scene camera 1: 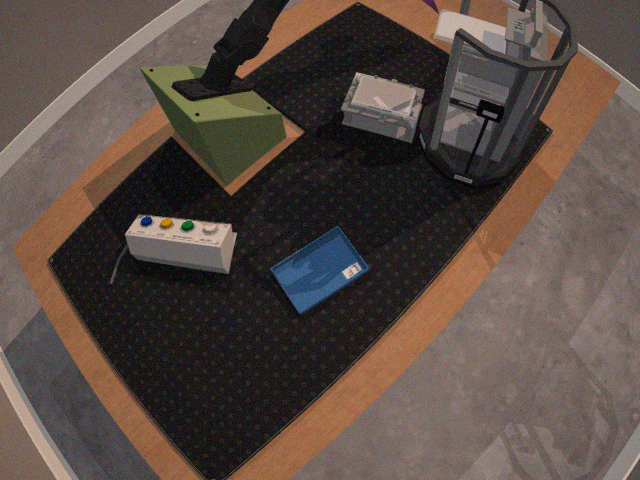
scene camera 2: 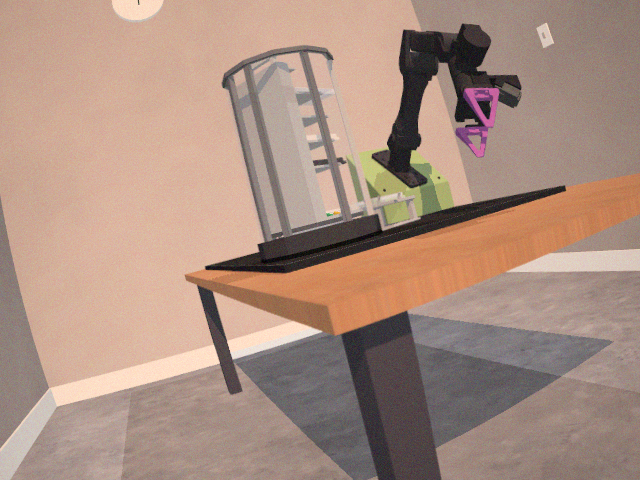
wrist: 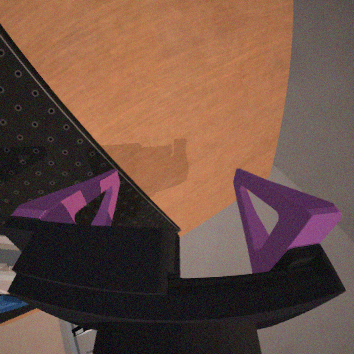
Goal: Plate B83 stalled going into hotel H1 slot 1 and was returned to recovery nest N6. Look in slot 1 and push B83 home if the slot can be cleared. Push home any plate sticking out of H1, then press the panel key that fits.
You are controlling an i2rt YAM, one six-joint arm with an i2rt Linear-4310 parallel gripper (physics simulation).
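Frame: origin at the arm's base, x ahead, y left, z up, level; centimetres.
Seen in the pictures: gripper, between the fingertips: (scene camera 1: 451, 3) (scene camera 2: 485, 142) (wrist: 176, 175); arm's base, origin of its link: (scene camera 1: 213, 88) (scene camera 2: 398, 169).
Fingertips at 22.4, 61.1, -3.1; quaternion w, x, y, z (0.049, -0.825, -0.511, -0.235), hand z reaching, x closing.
Offsets run from my fingertips to a thing's top centre, as dx, dy, dz. "*": to the spot under its first point. Level surfaces: height alone.
My gripper (scene camera 2: 485, 140) (wrist: 176, 175) is open and empty, its magenta fingers wide apart, high above the table; in scene camera 1 a purple tip shows at the top edge. Hotel H1 {+23.6, -29.1, +29.3} (scene camera 1: 518, 32) (scene camera 2: 295, 155) is a grey tower with pale shelves inside a barred round cage. Slot numbers and plate labels are too small to read, and I cannot tell whether a plate sticks out. A pale plate {+3.9, -36.5, -4.5} (scene camera 1: 383, 95) lies on a grey nest frame {+3.9, -36.5, -4.3} (scene camera 1: 379, 127) (scene camera 2: 383, 219) beside the cage; its label is unreadable. The key panel {-8.2, -88.3, -3.5} (scene camera 1: 178, 250) has blue, yellow, green and white keys.
A blue tray {+16.9, -74.1, -10.2} (scene camera 1: 315, 268) lies on the black mat {dz -11.9} (scene camera 1: 248, 351). A black sign {* +28.0, -40.9, +15.6} (scene camera 1: 490, 110) stands on a thin post at the cage front. A white flat object {+18.1, -31.0, +21.3} (scene camera 1: 457, 25) lies behind the cage. The arm stands on a green base (scene camera 1: 217, 139) (scene camera 2: 439, 191).
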